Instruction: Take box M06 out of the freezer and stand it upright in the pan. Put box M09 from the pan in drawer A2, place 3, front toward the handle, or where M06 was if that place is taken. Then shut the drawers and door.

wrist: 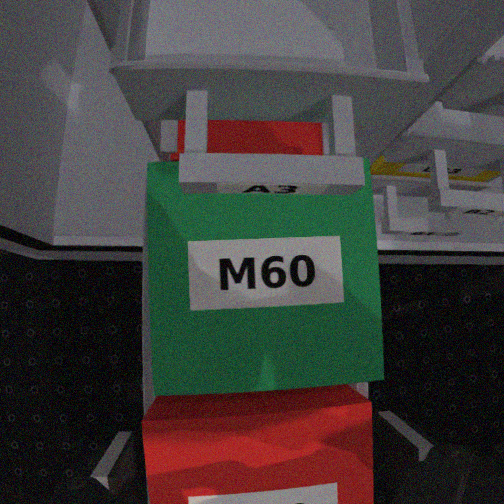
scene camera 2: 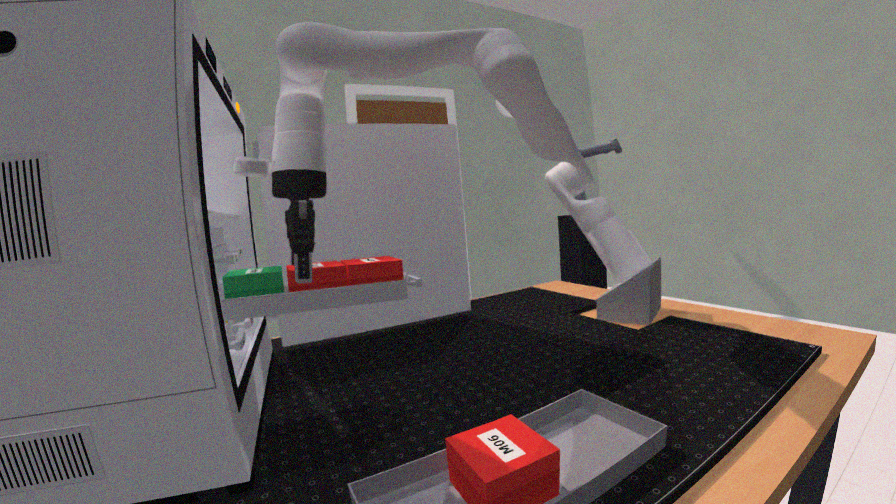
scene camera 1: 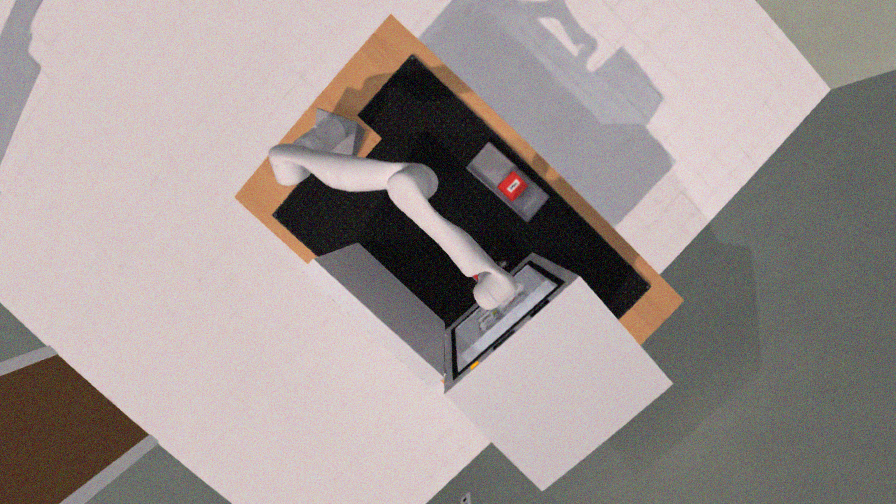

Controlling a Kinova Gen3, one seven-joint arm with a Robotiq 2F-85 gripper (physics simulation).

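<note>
Red box M06 [scene camera 2: 502, 460] sits in the grey pan [scene camera 2: 601, 432] with its label facing up; it also shows from above [scene camera 1: 511, 185]. A freezer drawer [scene camera 2: 316, 295] is pulled out and holds green box M60 [wrist: 265, 275], a red box [wrist: 257, 442] and a second red box [scene camera 2: 374, 268] in a row. My gripper [scene camera 2: 302, 272] points straight down over the middle red box. Its fingers straddle that box with small gaps, so it is open. The label on this box is cut off in the wrist view. The open drawer's label is hidden.
The freezer [scene camera 2: 106, 250] stands at the left with its door [scene camera 2: 375, 231] swung wide open behind the drawer. A closed drawer marked A3 [wrist: 270, 189] lies past the green box. The arm's base [scene camera 2: 629, 294] is at the table's far corner.
</note>
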